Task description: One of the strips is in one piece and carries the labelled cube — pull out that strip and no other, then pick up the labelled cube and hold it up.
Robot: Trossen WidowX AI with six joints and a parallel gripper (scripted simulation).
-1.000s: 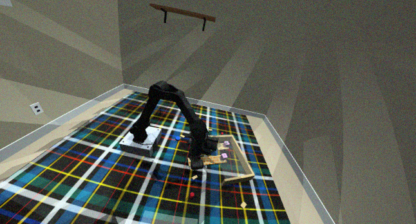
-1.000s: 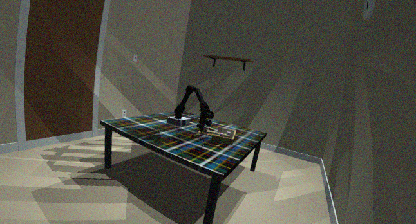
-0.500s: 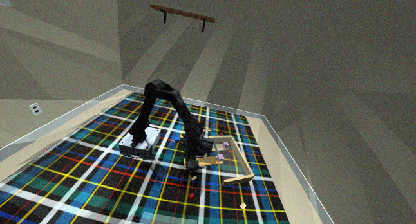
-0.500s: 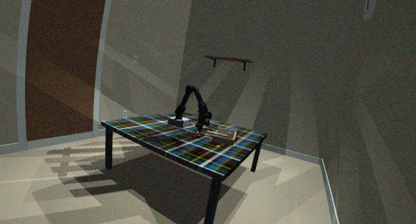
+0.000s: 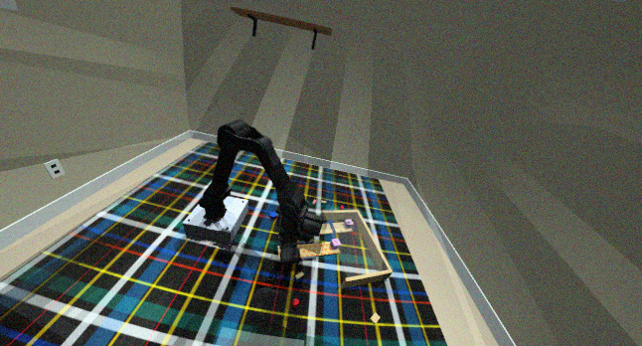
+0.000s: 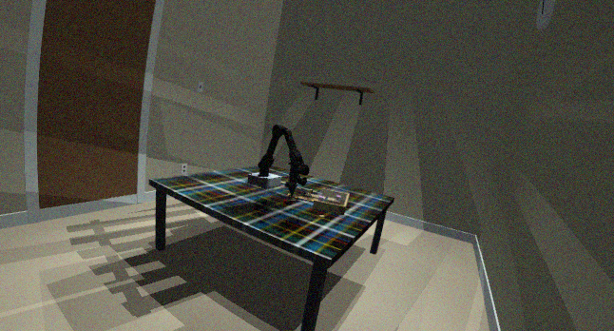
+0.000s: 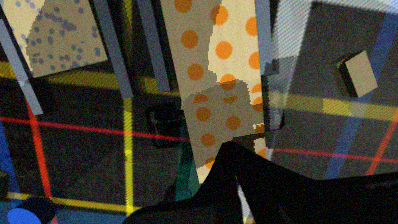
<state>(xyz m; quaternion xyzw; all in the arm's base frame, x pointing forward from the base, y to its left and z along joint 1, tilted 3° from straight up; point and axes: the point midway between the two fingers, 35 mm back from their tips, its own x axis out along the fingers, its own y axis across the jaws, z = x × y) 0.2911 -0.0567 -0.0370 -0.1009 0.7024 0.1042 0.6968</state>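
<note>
My gripper tip is now 9 cm short of the dotted strip and 3 cm to the right of it.
</note>
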